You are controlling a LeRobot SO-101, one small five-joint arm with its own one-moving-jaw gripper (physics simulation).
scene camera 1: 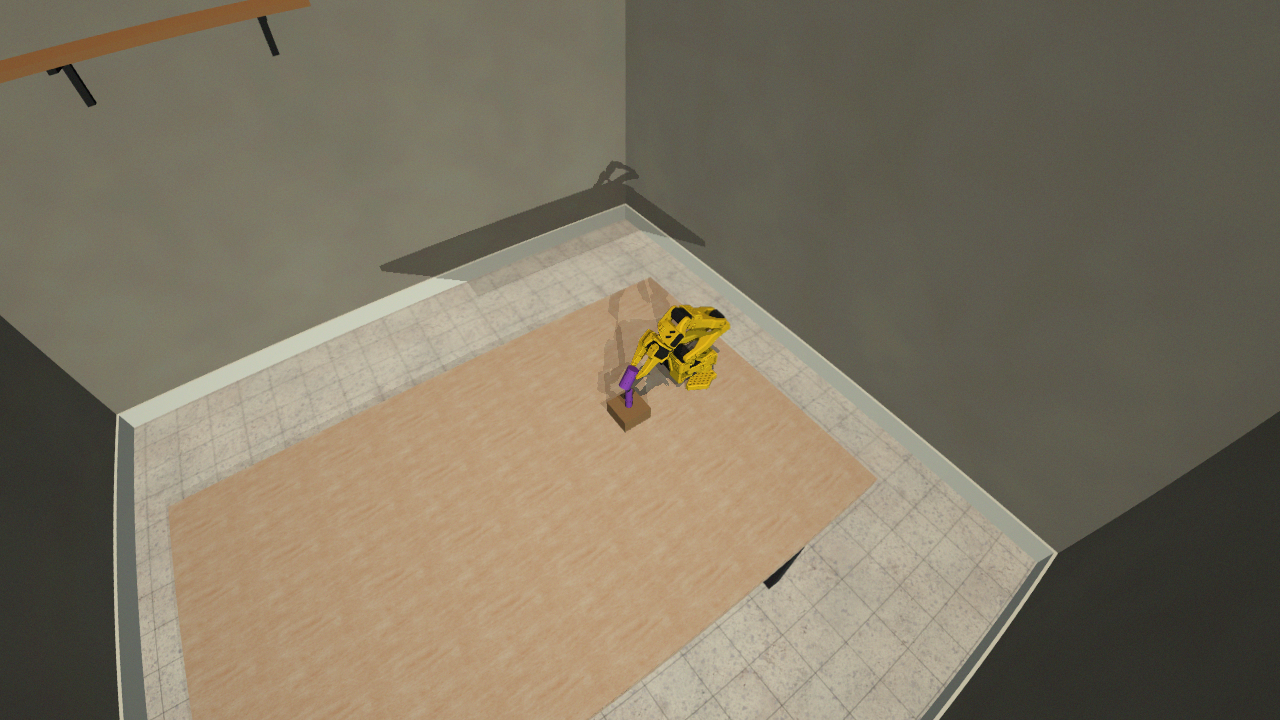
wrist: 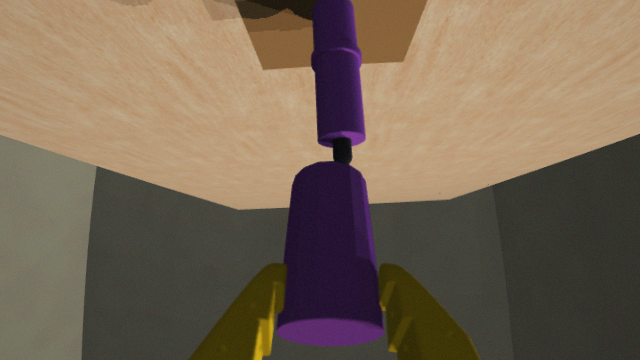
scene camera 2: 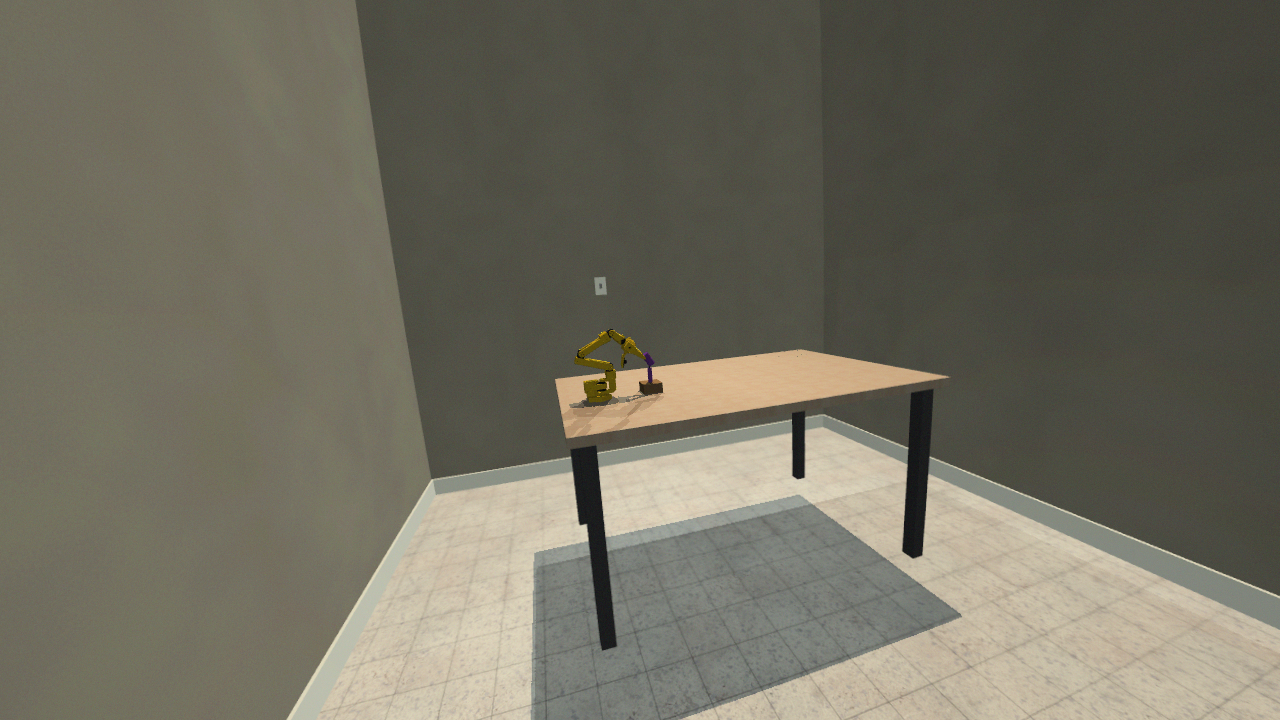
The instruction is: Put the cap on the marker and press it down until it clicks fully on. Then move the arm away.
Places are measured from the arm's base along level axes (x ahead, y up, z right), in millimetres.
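Pixels of known places: end effector, tool point: [scene camera 1: 632, 369] [wrist: 285, 281] [scene camera 2: 644, 358]; arm's base, origin of the base link: [scene camera 1: 687, 378] [scene camera 2: 604, 397].
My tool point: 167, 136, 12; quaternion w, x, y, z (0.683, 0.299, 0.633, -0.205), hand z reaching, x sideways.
Ahead of a thing's pixels: the offset from my tool point to its middle, as dx, dy, dz. "*": to the spot under its first point. Level surfaces: height alone.
My gripper [scene camera 1: 634, 368] [scene camera 2: 643, 355] [wrist: 332, 272] is shut on the purple cap @[+17, -7, -11] [scene camera 1: 628, 377] [scene camera 2: 649, 359] [wrist: 330, 235], with one jaw on each side. The cap is tilted, close above the marker. The purple marker @[+21, -67, -17] [scene camera 1: 629, 397] [scene camera 2: 650, 374] [wrist: 340, 100] stands upright in a brown block @[+21, -118, -17] [scene camera 1: 633, 414] [scene camera 2: 653, 387] [wrist: 390, 35]. In the wrist view its black tip @[* +18, -39, -17] [wrist: 342, 149] shows right at the cap's far end. The marker's tip is outside the cap. The cap's opening is hidden, and I cannot tell whether tip and cap touch.
The wooden table @[dy -136] [scene camera 1: 447, 537] [scene camera 2: 769, 380] bears the block and my yellow arm [scene camera 1: 684, 344] [scene camera 2: 597, 362], whose base is near one corner. Walls stand beyond the table. A wall shelf [scene camera 1: 179, 31] hangs at the upper left in scene camera 1.
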